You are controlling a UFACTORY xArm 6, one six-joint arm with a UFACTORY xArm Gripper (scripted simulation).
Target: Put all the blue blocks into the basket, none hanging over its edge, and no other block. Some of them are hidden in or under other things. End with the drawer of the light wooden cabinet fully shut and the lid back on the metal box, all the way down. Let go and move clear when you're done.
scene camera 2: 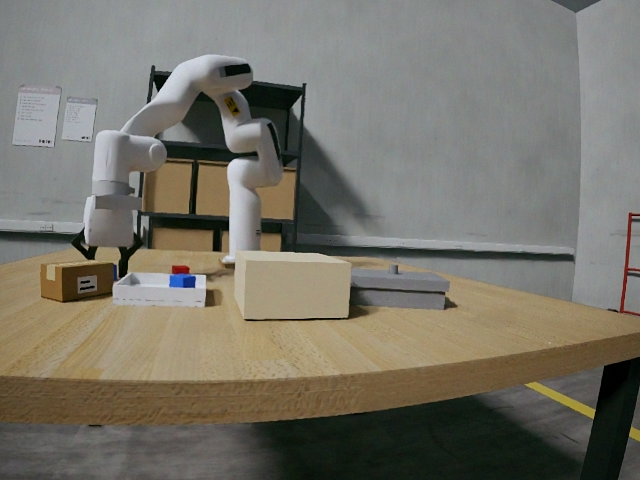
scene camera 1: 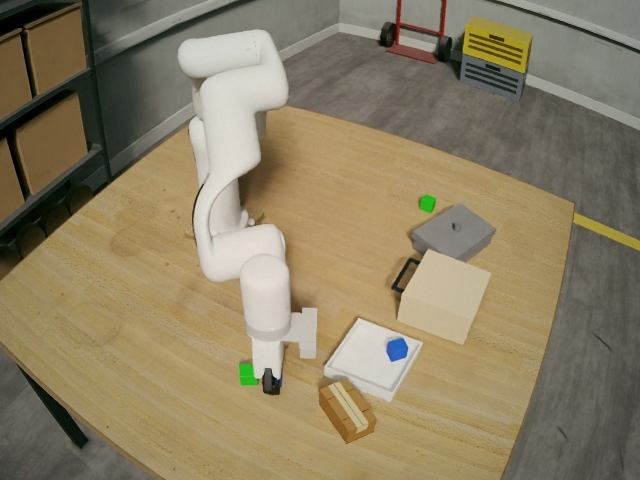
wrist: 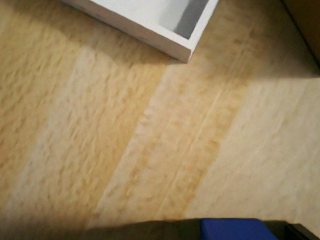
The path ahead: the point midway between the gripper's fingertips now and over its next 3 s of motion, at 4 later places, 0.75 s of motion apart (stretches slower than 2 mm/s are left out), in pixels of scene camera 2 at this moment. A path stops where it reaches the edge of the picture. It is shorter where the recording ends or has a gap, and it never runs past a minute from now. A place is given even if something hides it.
My gripper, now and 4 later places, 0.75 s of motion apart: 107,279; 109,278; 108,243; 109,204; 109,199
